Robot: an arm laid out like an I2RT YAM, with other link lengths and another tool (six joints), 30 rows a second.
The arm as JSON. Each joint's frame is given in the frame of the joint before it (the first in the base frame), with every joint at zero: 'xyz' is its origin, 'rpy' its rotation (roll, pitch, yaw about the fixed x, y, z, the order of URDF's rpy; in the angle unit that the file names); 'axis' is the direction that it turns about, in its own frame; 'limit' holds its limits. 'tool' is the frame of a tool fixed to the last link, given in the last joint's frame.
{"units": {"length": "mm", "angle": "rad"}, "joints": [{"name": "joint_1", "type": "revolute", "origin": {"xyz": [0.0, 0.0, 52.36], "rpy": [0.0, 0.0, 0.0]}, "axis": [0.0, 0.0, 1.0], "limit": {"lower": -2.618, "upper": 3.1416}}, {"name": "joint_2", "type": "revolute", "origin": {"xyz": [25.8, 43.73, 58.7], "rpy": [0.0, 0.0, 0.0]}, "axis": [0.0, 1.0, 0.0], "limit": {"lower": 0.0, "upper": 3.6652}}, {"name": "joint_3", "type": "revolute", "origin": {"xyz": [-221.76, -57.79, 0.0], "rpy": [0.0, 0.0, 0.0]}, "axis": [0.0, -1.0, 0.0], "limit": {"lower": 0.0, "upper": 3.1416}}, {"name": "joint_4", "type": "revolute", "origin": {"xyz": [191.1, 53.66, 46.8], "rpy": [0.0, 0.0, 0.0]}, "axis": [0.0, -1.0, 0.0], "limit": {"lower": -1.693, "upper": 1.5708}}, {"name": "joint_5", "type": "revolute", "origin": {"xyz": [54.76, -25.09, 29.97], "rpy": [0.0, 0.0, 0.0]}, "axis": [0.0, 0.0, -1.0], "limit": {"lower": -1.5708, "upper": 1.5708}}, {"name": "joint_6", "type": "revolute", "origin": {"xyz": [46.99, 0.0, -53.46], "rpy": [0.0, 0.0, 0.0]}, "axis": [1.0, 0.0, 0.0], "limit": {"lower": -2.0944, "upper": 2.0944}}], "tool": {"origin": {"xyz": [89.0, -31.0, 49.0], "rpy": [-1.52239, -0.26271, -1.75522]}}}
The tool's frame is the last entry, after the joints.
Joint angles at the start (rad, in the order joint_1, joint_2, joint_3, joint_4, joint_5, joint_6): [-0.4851 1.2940 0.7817 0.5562 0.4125 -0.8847]
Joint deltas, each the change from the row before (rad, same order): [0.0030 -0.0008 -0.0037 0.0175 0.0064 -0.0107]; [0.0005 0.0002 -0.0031 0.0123 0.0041 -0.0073]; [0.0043 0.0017 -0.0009 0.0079 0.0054 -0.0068]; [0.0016 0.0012 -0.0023 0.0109 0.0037 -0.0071]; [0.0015 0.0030 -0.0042 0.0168 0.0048 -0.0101]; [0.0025 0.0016 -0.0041 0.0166 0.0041 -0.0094]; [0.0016 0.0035 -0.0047 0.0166 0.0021 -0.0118]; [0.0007 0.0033 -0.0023 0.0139 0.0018 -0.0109]
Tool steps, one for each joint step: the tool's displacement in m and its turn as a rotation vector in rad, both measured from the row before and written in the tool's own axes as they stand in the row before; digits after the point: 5 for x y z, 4 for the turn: [0.00178 -0.00110 -0.00068 0.0030 0.0135 -0.0042]; [0.00099 -0.00020 -0.00023 0.0006 0.0090 -0.0036]; [0.00008 -0.00111 -0.00037 0.0016 0.0048 -0.0041]; [0.00053 -0.00053 -0.00022 0.0013 0.0070 -0.0037]; [0.00028 -0.00043 -0.00018 0.0012 0.0093 -0.0058]; [0.00068 -0.00084 -0.00048 0.0028 0.0097 -0.0041]; [-0.00028 -0.00073 -0.00032 0.0036 0.0072 -0.0075]; [0.00019 -0.00068 0.00001 0.0028 0.0074 -0.0069]
